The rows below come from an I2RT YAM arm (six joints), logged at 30 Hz.
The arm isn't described. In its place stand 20 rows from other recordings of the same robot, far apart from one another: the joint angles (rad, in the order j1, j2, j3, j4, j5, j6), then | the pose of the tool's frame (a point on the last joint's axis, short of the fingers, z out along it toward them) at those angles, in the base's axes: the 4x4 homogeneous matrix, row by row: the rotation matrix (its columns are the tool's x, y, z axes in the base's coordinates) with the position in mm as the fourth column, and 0 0 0 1 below.
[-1.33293, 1.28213, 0.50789, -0.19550, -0.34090, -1.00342] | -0.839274, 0.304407, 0.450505, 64.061; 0.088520, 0.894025, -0.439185, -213.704; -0.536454, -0.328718, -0.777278, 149.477; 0, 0, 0, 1
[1.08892, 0.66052, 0.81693, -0.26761, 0.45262, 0.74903] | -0.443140, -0.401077, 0.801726, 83.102; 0.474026, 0.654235, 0.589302, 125.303; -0.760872, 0.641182, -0.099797, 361.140; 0, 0, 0, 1
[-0.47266, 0.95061, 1.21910, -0.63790, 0.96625, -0.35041] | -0.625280, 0.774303, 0.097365, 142.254; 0.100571, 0.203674, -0.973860, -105.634; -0.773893, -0.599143, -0.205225, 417.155; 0, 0, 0, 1
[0.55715, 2.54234, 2.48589, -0.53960, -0.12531, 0.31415] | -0.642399, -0.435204, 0.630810, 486.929; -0.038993, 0.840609, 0.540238, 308.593; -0.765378, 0.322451, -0.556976, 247.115; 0, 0, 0, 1
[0.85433, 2.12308, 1.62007, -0.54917, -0.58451, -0.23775] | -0.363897, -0.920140, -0.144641, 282.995; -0.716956, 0.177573, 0.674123, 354.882; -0.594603, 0.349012, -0.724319, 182.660; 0, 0, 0, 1
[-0.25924, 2.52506, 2.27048, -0.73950, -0.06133, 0.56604] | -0.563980, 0.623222, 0.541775, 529.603; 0.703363, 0.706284, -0.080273, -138.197; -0.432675, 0.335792, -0.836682, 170.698; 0, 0, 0, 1
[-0.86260, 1.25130, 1.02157, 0.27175, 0.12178, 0.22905] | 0.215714, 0.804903, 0.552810, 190.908; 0.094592, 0.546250, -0.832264, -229.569; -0.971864, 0.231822, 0.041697, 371.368; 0, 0, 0, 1
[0.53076, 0.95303, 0.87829, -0.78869, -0.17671, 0.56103] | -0.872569, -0.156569, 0.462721, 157.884; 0.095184, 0.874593, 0.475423, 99.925; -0.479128, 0.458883, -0.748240, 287.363; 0, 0, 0, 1
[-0.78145, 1.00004, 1.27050, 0.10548, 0.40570, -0.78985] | -0.461246, 0.824121, 0.328752, 129.732; -0.461668, 0.093498, -0.882112, -148.503; -0.757704, -0.558644, 0.337344, 498.110; 0, 0, 0, 1
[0.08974, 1.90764, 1.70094, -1.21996, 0.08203, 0.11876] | -0.987899, 0.039731, 0.149922, 373.831; 0.029667, 0.997191, -0.068779, 30.709; -0.152233, -0.063499, -0.986303, 262.762; 0, 0, 0, 1
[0.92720, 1.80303, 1.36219, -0.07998, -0.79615, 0.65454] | -0.803989, -0.557223, -0.207614, 227.914; -0.362147, 0.181906, 0.914199, 346.224; -0.471647, 0.810193, -0.348047, 270.925; 0, 0, 0, 1
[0.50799, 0.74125, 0.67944, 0.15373, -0.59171, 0.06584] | 0.021536, -0.892364, 0.450802, 144.653; 0.074488, 0.451085, 0.889367, 103.259; -0.996989, 0.014427, 0.076185, 346.013; 0, 0, 0, 1
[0.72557, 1.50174, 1.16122, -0.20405, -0.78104, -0.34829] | -0.049708, -0.998683, -0.012711, 235.991; -0.368072, 0.006487, 0.929775, 242.819; -0.928468, 0.050895, -0.367910, 300.170; 0, 0, 0, 1
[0.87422, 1.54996, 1.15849, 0.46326, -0.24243, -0.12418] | 0.156923, -0.885622, 0.437091, 232.205; 0.000199, 0.442603, 0.896718, 290.928; -0.987611, -0.140629, 0.069631, 347.213; 0, 0, 0, 1
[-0.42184, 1.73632, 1.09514, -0.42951, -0.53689, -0.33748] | -0.797851, -0.144237, 0.585345, 323.016; 0.046198, 0.953473, 0.297919, -125.005; -0.601082, 0.264737, -0.754066, 183.650; 0, 0, 0, 1
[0.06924, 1.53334, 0.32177, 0.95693, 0.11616, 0.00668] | -0.250999, 0.044852, 0.966948, 257.913; -0.010756, 0.998735, -0.049119, 13.751; -0.967927, -0.022729, -0.250200, 141.501; 0, 0, 0, 1
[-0.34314, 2.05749, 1.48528, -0.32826, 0.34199, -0.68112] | -0.896395, -0.065996, 0.438315, 418.566; -0.309663, 0.800765, -0.512722, -162.221; -0.317149, -0.595331, -0.738239, 180.355; 0, 0, 0, 1
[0.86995, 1.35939, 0.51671, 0.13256, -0.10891, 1.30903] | -0.894021, 0.195709, 0.403018, 161.725; 0.429414, 0.630882, 0.646213, 197.678; -0.127787, 0.750790, -0.648062, 157.364; 0, 0, 0, 1
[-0.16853, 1.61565, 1.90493, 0.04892, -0.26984, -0.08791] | 0.333398, -0.057200, 0.941049, 348.325; -0.142562, 0.983622, 0.110294, -49.639; -0.931945, -0.170929, 0.319783, 540.568; 0, 0, 0, 1
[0.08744, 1.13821, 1.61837, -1.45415, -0.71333, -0.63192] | -0.409455, -0.835605, 0.366212, 152.994; -0.484283, 0.539251, 0.688968, 36.797; -0.773186, 0.104751, -0.625469, 436.094; 0, 0, 0, 1
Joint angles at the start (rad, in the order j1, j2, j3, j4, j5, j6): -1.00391 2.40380 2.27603 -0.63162 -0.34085 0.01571
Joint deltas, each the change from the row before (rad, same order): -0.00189 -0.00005 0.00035 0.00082 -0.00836 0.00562; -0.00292 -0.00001 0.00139 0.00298 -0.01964 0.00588; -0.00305 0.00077 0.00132 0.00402 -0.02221 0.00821; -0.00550 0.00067 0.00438 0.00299 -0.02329 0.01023; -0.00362 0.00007 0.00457 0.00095 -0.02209 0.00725; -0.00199 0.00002 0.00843 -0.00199 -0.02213 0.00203; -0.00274 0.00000 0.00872 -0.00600 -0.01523 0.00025; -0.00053 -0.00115 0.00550 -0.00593 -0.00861 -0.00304
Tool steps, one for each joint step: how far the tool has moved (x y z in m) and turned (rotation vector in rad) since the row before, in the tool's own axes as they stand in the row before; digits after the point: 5 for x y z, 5 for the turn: -0.00022 -0.00064 -0.00042 -0.00702 -0.00146 0.00643; -0.00074 -0.00069 -0.00078 -0.01763 -0.00438 0.00622; -0.00061 -0.00079 -0.00049 -0.02013 -0.00439 0.00845; -0.00141 -0.00171 -0.00160 -0.01954 -0.00684 0.01104; -0.00138 -0.00063 -0.00154 -0.01969 -0.00501 0.00722; -0.00205 0.00059 -0.00191 -0.02097 -0.00524 0.00045; -0.00174 0.00003 -0.00214 -0.01335 -0.00252 0.00066; -0.00115 0.00084 -0.00154 -0.00825 -0.00036 -0.00306
